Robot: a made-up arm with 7 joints. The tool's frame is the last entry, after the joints.
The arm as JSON. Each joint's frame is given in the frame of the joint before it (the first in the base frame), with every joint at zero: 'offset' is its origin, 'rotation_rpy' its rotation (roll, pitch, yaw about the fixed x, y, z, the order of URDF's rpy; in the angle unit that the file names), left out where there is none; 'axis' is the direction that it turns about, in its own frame. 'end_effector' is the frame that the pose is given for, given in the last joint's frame.
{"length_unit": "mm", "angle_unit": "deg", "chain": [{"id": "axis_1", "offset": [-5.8, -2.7, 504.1], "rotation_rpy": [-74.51, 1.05, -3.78], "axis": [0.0, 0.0, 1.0]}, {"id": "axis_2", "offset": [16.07, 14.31, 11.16], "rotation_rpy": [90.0, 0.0, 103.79], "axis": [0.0, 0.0, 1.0]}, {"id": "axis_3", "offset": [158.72, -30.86, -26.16], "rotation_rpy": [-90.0, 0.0, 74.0], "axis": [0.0, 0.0, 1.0]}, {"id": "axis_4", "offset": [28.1, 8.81, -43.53], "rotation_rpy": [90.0, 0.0, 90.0], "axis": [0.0, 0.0, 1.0]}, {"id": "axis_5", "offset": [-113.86, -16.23, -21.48], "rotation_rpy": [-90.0, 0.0, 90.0], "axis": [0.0, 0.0, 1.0]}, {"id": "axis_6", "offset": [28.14, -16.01, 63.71], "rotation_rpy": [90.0, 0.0, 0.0], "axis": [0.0, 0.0, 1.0]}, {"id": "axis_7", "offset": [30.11, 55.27, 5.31], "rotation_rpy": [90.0, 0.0, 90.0], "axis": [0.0, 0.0, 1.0]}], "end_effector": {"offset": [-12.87, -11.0, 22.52], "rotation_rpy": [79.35, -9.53, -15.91]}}
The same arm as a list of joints. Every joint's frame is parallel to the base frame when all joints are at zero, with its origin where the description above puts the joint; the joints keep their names.
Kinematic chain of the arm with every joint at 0, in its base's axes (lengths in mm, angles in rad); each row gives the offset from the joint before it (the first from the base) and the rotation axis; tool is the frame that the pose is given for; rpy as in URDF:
axis_1: xyz -5.8 -2.7 504.1 axis 0.068398 0.961269 0.266991
axis_2: xyz 16.8 13.5 -11.1 axis 0.968889 -0.0002 -0.247497
axis_3: xyz -65.2 14.1 -149.6 axis 0.247497 0 0.968889
axis_4: xyz -19.3 28.1 -40 axis 0.0002 1 0
axis_5: xyz 106.3 -21.5 -43.9 axis 0.968889 -0.0002 -0.247497
axis_6: xyz 68.7 16 11.5 axis 0.0002 1 0
axis_7: xyz 61 5.3 15.5 axis 0.247497 0 0.968889
tool: xyz -6.9 -11 25 rpy 1.3168 0.0743 -0.2747

